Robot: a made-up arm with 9 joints. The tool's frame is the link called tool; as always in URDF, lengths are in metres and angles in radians. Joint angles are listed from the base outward.
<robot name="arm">
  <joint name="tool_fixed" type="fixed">
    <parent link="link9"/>
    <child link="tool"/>
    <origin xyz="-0.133 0.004 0.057" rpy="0 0 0"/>
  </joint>
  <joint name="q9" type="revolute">
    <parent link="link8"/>
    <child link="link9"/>
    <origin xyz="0.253 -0.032 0.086" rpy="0 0 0"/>
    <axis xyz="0 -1 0"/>
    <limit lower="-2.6" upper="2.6"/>
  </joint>
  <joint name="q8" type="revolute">
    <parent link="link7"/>
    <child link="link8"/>
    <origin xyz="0.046 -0.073 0.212" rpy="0 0 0"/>
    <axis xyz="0 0 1"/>
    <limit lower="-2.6" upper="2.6"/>
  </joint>
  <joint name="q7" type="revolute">
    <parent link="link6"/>
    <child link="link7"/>
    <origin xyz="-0.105 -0.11 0.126" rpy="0 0 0"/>
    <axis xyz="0 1 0"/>
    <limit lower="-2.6" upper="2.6"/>
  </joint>
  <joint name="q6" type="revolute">
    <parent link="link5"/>
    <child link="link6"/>
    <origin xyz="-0.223 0.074 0.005" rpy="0 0 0"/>
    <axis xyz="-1 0 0"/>
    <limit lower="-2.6" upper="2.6"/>
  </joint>
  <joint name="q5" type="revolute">
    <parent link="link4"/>
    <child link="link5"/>
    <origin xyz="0.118 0.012 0.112" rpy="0 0 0"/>
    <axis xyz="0 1 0"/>
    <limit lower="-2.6" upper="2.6"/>
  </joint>
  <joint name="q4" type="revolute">
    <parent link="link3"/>
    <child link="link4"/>
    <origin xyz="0.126 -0.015 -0.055" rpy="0 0 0"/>
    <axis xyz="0 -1 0"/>
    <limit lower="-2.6" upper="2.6"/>
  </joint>
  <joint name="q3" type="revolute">
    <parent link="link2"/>
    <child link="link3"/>
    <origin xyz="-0.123 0.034 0.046" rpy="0 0 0"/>
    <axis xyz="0 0 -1"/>
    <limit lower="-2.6" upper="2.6"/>
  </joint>
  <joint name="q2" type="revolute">
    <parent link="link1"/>
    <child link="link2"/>
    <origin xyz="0.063 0.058 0.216" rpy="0 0 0"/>
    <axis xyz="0 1 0"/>
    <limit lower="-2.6" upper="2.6"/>
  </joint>
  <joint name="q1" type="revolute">
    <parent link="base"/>
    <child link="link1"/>
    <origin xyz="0 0 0.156" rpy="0 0 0"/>
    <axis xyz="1 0 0"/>
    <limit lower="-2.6" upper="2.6"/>
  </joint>
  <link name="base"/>
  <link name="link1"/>
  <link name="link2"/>
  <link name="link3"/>
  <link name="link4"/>
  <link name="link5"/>
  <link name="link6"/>
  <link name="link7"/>
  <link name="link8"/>
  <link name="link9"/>
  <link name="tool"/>
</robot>
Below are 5 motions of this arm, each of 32 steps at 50 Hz.
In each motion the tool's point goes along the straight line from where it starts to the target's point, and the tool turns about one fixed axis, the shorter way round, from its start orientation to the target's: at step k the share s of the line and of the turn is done. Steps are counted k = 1, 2, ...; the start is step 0. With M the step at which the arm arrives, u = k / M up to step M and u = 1 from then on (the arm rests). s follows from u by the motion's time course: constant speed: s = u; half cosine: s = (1 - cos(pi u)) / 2; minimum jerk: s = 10 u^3 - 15 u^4 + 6 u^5.
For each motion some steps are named. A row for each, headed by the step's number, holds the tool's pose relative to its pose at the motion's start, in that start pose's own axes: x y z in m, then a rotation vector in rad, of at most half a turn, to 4 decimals.
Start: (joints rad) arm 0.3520 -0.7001 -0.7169 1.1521 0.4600 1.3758 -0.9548 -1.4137 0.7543
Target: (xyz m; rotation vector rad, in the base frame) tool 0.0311 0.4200 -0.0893 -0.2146 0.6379 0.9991
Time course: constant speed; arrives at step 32
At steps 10, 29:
10: -0.1790 0.0165 0.1329 -0.1785 -0.5524 -0.1337
29: -0.5192 0.0478 0.3854 -0.5176 -1.6020 -0.3877

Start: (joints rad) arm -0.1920 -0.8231 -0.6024 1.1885 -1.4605 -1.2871 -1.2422 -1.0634 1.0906
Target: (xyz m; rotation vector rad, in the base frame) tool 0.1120 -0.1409 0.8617 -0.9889 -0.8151 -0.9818
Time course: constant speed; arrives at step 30
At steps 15, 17, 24, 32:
15: -0.0899 0.1761 -0.1779 0.7210 0.3101 -0.1614
17: -0.1018 0.1995 -0.2016 0.8171 0.3514 -0.1829
24: -0.1438 0.2817 -0.2846 1.1536 0.4962 -0.2582
32: -0.1797 0.3521 -0.3557 1.4419 0.6202 -0.3227

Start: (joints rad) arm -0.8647 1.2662 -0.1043 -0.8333 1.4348 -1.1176 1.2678 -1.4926 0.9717
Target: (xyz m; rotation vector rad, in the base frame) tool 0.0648 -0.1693 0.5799 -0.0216 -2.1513 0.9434
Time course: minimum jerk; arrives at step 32
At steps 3, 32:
3: 0.0019 -0.0018 0.0009 0.0024 -0.0008 0.0017
32: 0.2693 -0.2590 0.1308 0.3392 -0.1122 0.2329

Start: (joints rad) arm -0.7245 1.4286 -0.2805 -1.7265 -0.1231 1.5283 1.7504 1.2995 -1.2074
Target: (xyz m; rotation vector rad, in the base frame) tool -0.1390 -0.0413 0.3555 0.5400 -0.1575 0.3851
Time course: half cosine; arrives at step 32
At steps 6, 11, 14, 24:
6: 0.0000 -0.0216 0.0099 0.0629 0.0084 -0.0005
11: -0.0001 -0.0677 0.0310 0.1974 0.0264 -0.0014
14: -0.0001 -0.1032 0.0472 0.3005 0.0403 -0.0022
24: -0.0002 -0.2188 0.1000 0.6373 0.0854 -0.0046

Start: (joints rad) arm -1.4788 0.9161 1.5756 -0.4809 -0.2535 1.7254 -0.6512 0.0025 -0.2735
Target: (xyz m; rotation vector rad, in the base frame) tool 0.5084 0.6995 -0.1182 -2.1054 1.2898 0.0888
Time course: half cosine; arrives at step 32
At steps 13, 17, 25, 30, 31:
13: -0.1630 -0.0823 -0.1863 0.0782 -0.5221 0.0728
17: -0.2522 -0.1274 -0.2882 0.1210 -0.8078 0.1126
25: -0.4073 -0.2056 -0.4654 0.1954 -1.3043 0.1819
30: -0.4550 -0.2297 -0.5200 0.2183 -1.4572 0.2032
31: -0.4583 -0.2314 -0.5237 0.2199 -1.4678 0.2046

